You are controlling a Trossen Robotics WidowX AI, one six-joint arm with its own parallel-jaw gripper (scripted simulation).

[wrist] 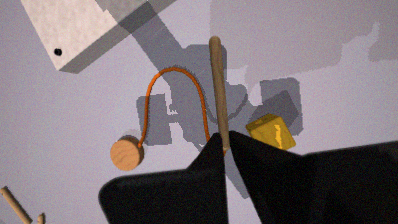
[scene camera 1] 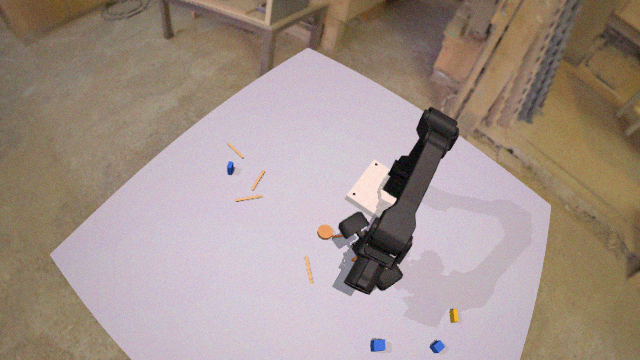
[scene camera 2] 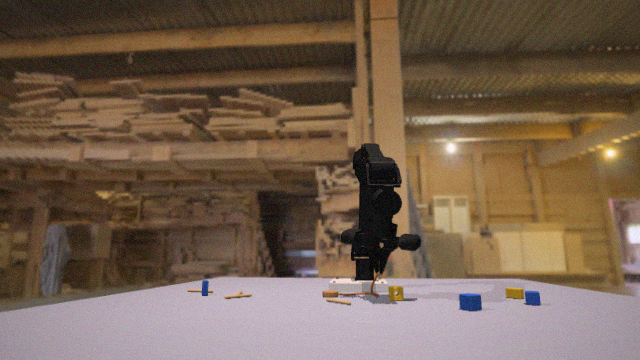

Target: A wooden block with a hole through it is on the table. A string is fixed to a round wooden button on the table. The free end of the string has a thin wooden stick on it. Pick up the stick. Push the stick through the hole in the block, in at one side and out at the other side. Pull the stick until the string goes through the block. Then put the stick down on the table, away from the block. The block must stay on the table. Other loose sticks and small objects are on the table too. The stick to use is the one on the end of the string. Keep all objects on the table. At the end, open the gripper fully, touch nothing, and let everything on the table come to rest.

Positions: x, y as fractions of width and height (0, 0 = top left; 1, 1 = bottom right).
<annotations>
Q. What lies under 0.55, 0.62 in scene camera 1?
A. The gripper.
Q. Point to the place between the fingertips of the gripper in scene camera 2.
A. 0.59, 0.76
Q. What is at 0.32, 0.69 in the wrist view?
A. A round wooden button.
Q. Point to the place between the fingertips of the gripper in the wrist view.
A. At 0.56, 0.61
</annotations>
